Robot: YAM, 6 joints.
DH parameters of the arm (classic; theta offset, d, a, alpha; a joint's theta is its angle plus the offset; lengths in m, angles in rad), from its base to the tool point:
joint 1: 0 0.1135 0.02 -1.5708
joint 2: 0 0 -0.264 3.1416
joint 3: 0.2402 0 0.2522 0
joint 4: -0.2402 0 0.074 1.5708
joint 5: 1.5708 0 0 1.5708
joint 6: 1.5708 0.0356 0 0
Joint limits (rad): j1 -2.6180..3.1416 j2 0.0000..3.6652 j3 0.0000..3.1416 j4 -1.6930..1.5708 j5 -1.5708..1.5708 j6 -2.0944..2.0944
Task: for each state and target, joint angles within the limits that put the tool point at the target. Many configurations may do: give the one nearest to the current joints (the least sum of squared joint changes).
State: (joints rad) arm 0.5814 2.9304 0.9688 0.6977 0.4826 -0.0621
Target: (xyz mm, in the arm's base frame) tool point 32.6 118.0 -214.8
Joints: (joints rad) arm 1.3743 3.1880 0.7884 0.6285 0.2535 -0.0621
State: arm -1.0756 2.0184 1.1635 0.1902 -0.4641 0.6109
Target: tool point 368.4 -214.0 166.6
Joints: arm -0.5666 1.9718 1.1842 0.1959 -0.5032 0.6109
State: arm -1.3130 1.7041 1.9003 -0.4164 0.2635 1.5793
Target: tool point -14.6 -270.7 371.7
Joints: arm -1.5850 1.2994 1.3622 -0.7856 0.3071 1.5793
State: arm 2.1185 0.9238 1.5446 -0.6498 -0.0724 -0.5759
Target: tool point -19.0 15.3 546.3
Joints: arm 2.1941 0.7080 1.6350 -0.6559 -0.1835 -0.5759
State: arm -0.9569 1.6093 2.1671 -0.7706 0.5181 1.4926
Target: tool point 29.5 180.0 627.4
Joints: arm -1.8075 0.8226 2.5108 -0.7822 0.3897 1.4926
